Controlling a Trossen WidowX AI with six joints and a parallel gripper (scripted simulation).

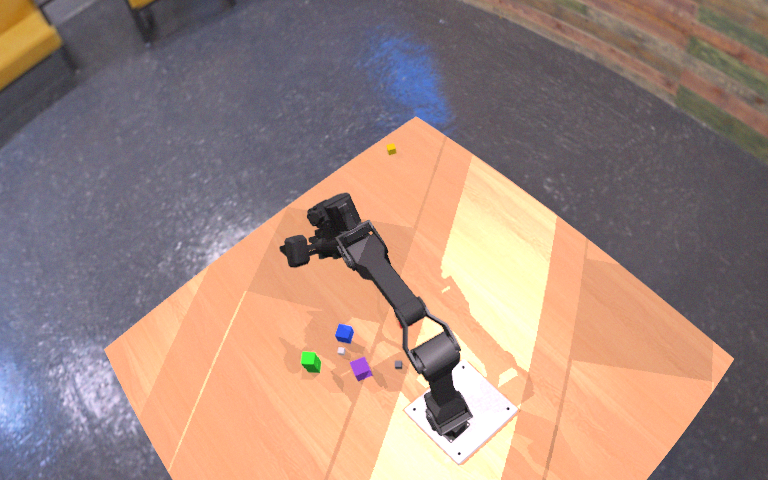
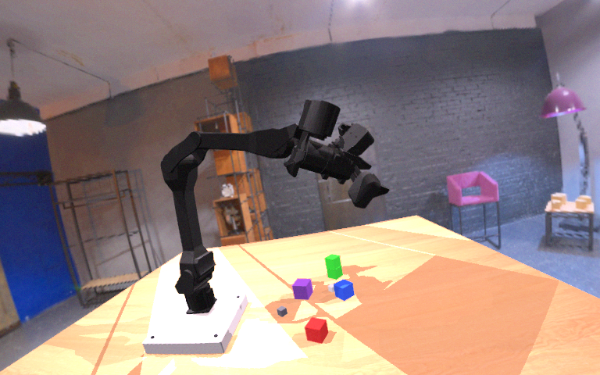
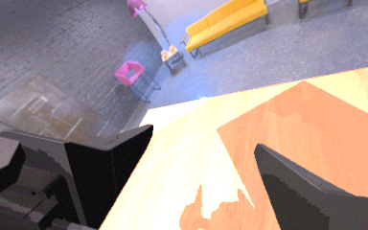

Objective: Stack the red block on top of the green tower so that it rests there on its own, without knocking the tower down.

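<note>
The red block lies 19 cm behind my gripper tip, 12 cm to the right of it and 27 cm below it. Round my gripper tip: small white cube: 14 cm behind, 6 cm to the left, 28 cm below; blue block: 12 cm behind, 2 cm to the left, 27 cm below; purple block: 22 cm behind, 5 cm to the left, 26 cm below.
</note>
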